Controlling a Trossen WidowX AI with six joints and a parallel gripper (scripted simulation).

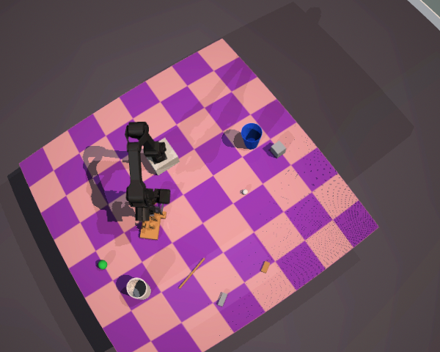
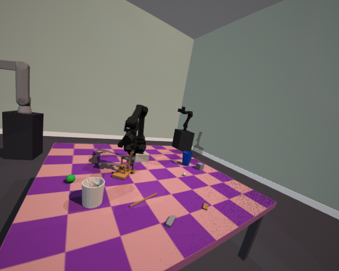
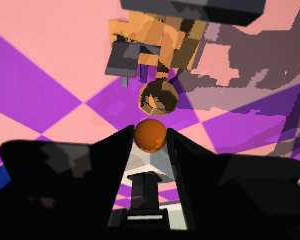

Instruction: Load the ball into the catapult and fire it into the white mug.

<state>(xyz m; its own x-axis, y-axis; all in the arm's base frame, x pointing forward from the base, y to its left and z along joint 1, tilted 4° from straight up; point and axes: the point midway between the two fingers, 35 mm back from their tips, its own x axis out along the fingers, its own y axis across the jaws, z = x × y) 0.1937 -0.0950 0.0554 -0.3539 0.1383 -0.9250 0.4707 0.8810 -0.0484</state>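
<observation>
The wooden catapult lies 60 mm ahead of my gripper tip, 20 mm to the right of it and 50 mm below it. The rest, counted from my gripper tip: green ball 190 mm ahead, 340 mm to the right, 80 mm below; then orange ball 10 mm above; then wooden stick 370 mm ahead, 20 mm to the left, 100 mm below.
</observation>
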